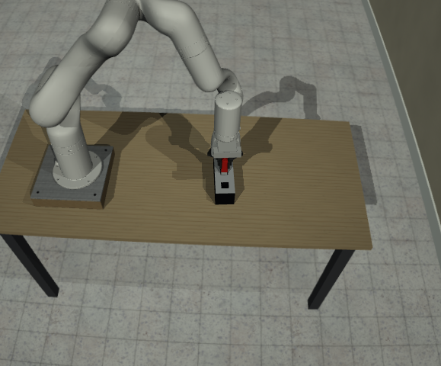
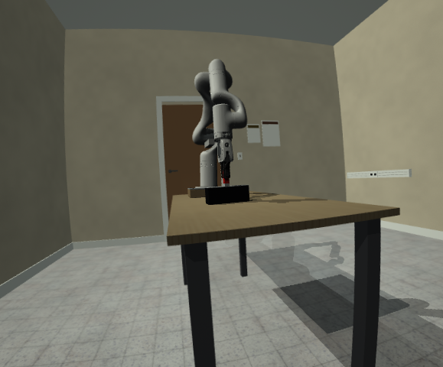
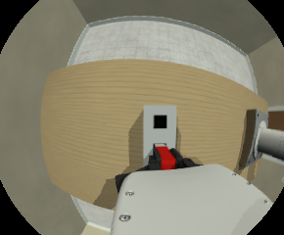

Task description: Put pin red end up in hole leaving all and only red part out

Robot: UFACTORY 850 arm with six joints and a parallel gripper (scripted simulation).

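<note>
The pin lies 10 mm below my hand. Also, from my hand: black block (90 mm below).
</note>
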